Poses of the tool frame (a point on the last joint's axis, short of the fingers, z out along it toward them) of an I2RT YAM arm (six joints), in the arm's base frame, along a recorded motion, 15 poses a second.
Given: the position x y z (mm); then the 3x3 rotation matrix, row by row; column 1 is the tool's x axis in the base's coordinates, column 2 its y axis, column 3 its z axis. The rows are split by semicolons.
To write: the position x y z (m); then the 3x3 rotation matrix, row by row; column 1 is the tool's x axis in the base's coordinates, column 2 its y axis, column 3 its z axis. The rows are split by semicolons. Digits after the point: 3 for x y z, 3 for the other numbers.
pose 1, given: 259, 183, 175; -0.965, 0.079, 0.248; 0.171, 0.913, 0.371; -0.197, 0.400, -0.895
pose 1, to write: 0.259, 0.183, 0.175; -0.965, 0.079, 0.248; 0.171, 0.913, 0.371; -0.197, 0.400, -0.895
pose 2, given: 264, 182, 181; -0.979, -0.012, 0.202; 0.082, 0.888, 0.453; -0.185, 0.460, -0.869
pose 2, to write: 0.264, 0.182, 0.181; -0.979, -0.012, 0.202; 0.082, 0.888, 0.453; -0.185, 0.460, -0.869
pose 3, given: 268, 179, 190; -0.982, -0.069, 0.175; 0.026, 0.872, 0.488; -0.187, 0.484, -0.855
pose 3, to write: 0.268, 0.179, 0.190; -0.982, -0.069, 0.175; 0.026, 0.872, 0.488; -0.187, 0.484, -0.855
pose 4, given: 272, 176, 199; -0.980, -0.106, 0.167; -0.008, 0.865, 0.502; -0.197, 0.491, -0.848
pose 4, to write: 0.272, 0.176, 0.199; -0.980, -0.106, 0.167; -0.008, 0.865, 0.502; -0.197, 0.491, -0.848
